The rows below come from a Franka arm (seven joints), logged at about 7 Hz.
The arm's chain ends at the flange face. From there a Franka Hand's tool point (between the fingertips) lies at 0.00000 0.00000 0.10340 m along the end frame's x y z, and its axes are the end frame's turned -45 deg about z.
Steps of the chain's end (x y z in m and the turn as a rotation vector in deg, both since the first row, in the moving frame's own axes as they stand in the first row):
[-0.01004 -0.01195 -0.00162 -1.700 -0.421 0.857]
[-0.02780 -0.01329 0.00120 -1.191 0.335 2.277]
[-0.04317 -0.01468 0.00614 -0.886 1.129 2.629]
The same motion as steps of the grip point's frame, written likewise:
[-0.00137 -0.01394 -0.00167 -0.904 -1.500 0.857]
[-0.01139 -0.02713 0.00118 -1.079 -0.605 2.277]
[-0.01989 -0.03833 0.00611 -1.425 0.172 2.629]

